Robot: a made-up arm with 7 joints. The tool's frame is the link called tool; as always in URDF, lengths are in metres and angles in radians. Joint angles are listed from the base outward. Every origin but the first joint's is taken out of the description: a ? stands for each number. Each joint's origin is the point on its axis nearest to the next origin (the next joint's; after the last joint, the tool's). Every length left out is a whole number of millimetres.
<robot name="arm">
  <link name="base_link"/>
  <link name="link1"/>
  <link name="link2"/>
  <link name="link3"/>
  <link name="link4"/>
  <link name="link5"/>
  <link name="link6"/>
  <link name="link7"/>
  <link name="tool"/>
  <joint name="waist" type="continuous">
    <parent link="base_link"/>
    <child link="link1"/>
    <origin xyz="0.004 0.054 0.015" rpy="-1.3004 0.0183 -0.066"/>
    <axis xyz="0 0 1"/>
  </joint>
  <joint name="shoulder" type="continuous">
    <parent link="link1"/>
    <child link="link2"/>
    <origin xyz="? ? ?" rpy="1.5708 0 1.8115"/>
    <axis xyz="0 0 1"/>
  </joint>
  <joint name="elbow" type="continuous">
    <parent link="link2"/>
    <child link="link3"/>
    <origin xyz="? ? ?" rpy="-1.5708 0 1.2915"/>
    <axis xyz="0 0 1"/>
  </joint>
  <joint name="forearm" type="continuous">
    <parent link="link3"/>
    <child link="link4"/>
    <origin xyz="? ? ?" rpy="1.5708 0 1.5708"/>
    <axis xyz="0 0 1"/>
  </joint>
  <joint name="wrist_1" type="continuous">
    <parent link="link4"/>
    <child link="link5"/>
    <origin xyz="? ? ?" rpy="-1.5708 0 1.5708"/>
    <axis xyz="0 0 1"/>
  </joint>
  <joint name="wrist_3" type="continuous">
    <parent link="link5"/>
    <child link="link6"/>
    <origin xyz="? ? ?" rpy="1.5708 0 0"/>
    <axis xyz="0 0 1"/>
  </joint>
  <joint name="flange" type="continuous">
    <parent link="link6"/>
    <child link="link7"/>
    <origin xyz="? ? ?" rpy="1.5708 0 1.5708"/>
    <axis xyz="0 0 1"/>
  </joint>
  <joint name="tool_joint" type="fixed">
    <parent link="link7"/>
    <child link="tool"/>
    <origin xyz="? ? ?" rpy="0 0 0"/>
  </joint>
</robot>
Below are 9 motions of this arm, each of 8 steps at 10 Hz.
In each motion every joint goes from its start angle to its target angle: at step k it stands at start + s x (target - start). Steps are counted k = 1, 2, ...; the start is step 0. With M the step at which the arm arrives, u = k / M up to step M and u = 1 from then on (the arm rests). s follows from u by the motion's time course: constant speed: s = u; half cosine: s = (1 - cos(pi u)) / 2; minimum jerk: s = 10 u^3 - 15 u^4 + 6 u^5.
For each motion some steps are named. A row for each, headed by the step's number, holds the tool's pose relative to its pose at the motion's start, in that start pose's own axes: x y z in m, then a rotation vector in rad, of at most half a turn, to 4 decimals.
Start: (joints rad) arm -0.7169 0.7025 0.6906 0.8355 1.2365 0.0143 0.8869
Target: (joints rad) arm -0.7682 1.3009 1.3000 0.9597 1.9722 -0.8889 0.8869
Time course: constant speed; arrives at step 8
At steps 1, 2, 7, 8:
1: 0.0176 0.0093 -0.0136 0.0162 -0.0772 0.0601
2: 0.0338 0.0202 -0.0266 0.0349 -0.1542 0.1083
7: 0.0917 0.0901 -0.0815 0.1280 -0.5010 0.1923
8: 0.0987 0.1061 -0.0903 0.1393 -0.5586 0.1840

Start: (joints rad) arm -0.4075 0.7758 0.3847 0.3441 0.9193 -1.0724 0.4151
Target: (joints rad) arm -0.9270 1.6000 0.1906 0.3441 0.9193 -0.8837 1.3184
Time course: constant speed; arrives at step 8
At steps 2, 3, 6, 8:
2: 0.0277 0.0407 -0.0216 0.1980 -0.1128 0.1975
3: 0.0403 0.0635 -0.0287 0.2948 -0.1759 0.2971
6: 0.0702 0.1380 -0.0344 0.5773 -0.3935 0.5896
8: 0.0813 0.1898 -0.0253 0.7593 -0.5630 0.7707

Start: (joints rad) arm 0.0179 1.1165 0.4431 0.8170 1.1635 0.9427 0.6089
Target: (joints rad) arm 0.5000 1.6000 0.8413 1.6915 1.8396 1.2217 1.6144
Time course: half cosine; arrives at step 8
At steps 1, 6, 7, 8:
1: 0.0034 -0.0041 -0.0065 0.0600 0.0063 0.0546
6: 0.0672 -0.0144 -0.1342 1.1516 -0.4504 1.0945
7: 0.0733 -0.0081 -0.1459 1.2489 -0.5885 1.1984
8: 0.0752 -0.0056 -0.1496 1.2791 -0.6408 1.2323

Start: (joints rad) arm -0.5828 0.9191 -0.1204 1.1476 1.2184 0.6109 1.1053
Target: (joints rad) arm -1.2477 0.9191 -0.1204 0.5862 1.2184 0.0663 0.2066
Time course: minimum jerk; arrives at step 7
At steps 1, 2, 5, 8:
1: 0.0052 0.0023 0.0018 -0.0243 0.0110 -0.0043
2: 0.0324 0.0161 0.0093 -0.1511 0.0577 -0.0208
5: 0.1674 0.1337 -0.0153 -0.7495 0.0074 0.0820
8: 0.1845 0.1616 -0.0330 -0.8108 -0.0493 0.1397

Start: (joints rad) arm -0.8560 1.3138 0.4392 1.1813 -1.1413 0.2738 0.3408
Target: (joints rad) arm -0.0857 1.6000 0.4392 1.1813 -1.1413 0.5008 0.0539
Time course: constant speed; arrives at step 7
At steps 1, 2, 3, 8:
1: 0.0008 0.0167 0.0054 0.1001 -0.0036 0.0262
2: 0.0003 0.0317 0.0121 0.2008 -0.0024 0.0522
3: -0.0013 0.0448 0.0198 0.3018 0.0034 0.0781
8: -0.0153 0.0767 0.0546 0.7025 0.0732 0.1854

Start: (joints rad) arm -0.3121 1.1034 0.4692 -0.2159 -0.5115 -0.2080 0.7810
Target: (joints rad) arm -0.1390 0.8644 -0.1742 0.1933 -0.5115 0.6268 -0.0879
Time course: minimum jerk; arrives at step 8
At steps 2, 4, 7, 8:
2: -0.0119 -0.0009 -0.0179 0.0923 0.1577 -0.1179
4: -0.0761 0.0065 -0.0736 0.3429 0.8109 -0.5864
7: -0.1748 0.0373 -0.0986 0.4443 1.7030 -1.0937
8: -0.1780 0.0386 -0.0986 0.4443 1.7343 -1.1073

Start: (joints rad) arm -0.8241 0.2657 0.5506 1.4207 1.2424 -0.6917 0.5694
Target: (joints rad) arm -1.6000 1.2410 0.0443 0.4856 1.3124 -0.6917 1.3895
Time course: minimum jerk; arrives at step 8
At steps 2, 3, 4, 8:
2: 0.0295 0.0417 0.0075 0.1347 -0.1368 0.2104
3: 0.0634 0.1140 0.0332 0.3353 -0.3764 0.5562
4: 0.0760 0.2048 0.0836 0.5664 -0.7114 0.9874
8: -0.0031 0.3400 0.2017 1.0335 -1.5341 1.7272

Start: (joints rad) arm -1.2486 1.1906 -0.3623 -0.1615 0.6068 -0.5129 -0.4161
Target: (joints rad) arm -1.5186 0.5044 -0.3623 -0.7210 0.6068 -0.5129 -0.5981
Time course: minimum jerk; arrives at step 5
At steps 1, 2, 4, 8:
1: 0.0049 0.0058 0.0052 0.0107 -0.0341 0.0452
2: 0.0203 0.0338 0.0296 0.0729 -0.1805 0.2513
4: 0.0133 0.0971 0.0896 0.2985 -0.4787 0.7699
8: 0.0099 0.1014 0.0948 0.3232 -0.5018 0.8195

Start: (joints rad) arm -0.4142 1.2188 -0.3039 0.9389 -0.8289 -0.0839 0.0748
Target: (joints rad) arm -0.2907 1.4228 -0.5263 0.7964 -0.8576 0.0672 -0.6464
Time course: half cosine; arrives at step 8
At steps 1, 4, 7, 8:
1: -0.0004 0.0009 -0.0002 0.0129 0.0061 -0.0301
4: -0.0056 0.0109 -0.0027 0.1535 0.1166 -0.3931
7: -0.0120 0.0208 -0.0065 0.2530 0.2894 -0.7460
8: -0.0126 0.0217 -0.0069 0.2588 0.3062 -0.7743

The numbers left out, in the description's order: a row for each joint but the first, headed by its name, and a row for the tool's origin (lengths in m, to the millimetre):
shoulder: -0.005 0.02 0
elbow: 0.149 -0.039 0
forearm: 0.002 -0.016 0
wrist_1: -0.117 -0.009 0
wrist_3: 0 0 0
flange: 0 0.039 0
tool: 0 0 0

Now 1 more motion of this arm.
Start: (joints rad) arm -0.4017 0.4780 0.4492 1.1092 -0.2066 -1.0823 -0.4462
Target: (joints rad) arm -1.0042 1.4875 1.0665 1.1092 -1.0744 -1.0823 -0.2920
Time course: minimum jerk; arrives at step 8
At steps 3, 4, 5, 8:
3: 0.0366 0.0815 0.0510 0.0982 -0.3307 0.4310
4: 0.0442 0.1372 0.1073 0.1078 -0.6694 0.7672
5: 0.0301 0.1797 0.1665 0.0509 -1.0595 1.0696
8: -0.0124 0.2120 0.2309 -0.1104 -1.5973 1.3603

